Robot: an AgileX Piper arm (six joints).
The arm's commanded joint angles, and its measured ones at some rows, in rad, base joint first. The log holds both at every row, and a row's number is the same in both.
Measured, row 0:
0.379 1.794 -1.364 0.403 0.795 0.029
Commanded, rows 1 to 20:
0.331 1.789 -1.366 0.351 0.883 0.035
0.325 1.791 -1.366 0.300 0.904 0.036
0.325 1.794 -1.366 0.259 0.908 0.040
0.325 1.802 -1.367 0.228 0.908 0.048
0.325 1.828 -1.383 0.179 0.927 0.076
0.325 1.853 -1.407 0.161 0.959 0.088
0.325 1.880 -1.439 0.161 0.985 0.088
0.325 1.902 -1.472 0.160 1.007 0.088
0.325 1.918 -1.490 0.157 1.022 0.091
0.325 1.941 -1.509 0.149 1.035 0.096
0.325 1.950 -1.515 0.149 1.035 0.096
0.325 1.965 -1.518 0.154 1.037 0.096
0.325 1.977 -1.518 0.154 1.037 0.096
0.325 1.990 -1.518 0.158 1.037 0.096
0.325 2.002 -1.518 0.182 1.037 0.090
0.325 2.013 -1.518 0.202 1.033 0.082
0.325 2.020 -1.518 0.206 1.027 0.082
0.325 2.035 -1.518 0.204 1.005 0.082
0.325 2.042 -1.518 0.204 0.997 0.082
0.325 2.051 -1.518 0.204 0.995 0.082
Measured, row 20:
0.326 2.038 -1.512 0.202 1.007 0.087
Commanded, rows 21 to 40:
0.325 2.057 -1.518 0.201 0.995 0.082
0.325 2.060 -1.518 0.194 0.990 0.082
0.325 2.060 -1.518 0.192 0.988 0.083
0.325 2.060 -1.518 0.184 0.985 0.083
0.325 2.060 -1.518 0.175 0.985 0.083
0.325 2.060 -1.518 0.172 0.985 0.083
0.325 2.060 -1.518 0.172 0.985 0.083
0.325 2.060 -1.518 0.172 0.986 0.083
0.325 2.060 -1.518 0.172 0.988 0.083
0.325 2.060 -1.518 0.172 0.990 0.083
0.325 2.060 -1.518 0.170 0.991 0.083
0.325 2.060 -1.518 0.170 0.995 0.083
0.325 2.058 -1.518 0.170 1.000 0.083
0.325 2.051 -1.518 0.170 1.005 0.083
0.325 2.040 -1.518 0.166 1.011 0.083
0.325 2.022 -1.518 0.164 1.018 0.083
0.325 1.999 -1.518 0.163 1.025 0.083
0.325 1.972 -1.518 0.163 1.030 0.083
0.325 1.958 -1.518 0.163 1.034 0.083
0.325 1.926 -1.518 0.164 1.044 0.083
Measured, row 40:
0.326 1.956 -1.514 0.171 1.028 0.086
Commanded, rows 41 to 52:
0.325 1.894 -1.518 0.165 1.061 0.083
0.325 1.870 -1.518 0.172 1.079 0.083
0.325 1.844 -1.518 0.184 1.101 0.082
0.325 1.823 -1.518 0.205 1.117 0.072
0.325 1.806 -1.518 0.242 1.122 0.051
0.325 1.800 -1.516 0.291 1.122 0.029
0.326 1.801 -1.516 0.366 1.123 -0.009
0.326 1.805 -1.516 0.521 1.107 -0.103
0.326 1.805 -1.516 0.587 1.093 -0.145
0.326 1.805 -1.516 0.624 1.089 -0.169
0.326 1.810 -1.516 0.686 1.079 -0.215
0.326 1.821 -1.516 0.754 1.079 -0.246
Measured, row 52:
0.326 1.807 -1.514 0.656 1.091 -0.181
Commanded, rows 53 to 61:
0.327 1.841 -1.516 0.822 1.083 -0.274
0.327 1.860 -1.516 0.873 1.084 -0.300
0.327 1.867 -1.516 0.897 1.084 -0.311
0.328 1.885 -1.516 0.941 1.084 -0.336
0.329 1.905 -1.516 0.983 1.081 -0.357
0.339 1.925 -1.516 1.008 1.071 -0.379
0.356 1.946 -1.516 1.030 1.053 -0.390
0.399 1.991 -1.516 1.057 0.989 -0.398
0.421 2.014 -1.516 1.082 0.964 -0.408
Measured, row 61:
0.392 1.985 -1.514 1.039 1.005 -0.378
